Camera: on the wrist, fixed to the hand. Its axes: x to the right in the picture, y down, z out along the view.
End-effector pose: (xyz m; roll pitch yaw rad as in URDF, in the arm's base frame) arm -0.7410 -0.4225 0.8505 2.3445 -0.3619 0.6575
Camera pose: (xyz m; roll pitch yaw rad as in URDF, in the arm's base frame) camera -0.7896 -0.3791 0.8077 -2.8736 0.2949 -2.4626
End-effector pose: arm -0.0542 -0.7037 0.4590 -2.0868 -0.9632 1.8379
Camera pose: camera -0.0508 -0.7792 0.4782 1.6409 0.9989 -1.1953
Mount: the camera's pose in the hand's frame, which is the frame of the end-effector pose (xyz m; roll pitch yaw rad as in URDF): -0.0263 -0.0704 -0.0208 -0.5370 0.0320 3.0793
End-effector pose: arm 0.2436 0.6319 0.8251 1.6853 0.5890 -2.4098
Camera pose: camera 0.3070 0.6502 0.7835 -2.2032 -0.6543 0.7007
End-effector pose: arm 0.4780 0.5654 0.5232 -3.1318 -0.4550 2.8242
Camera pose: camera 0.4875 0.4884 0.5309 2.6250 0.4227 -0.2488
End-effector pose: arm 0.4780 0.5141 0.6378 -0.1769 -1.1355 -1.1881
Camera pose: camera 0.4089 0.4903 0.6105 -0.4914 1.1743 1.8090
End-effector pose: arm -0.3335 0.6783 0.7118 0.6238 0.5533 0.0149
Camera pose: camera -0.3857 0.6325 0.6763 -1.1165 -0.5622 3.0746
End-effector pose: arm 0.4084 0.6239 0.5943 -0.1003 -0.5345 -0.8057
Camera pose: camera 0.3455 0.5853 0.5692 -0.4724 0.5715 2.2660
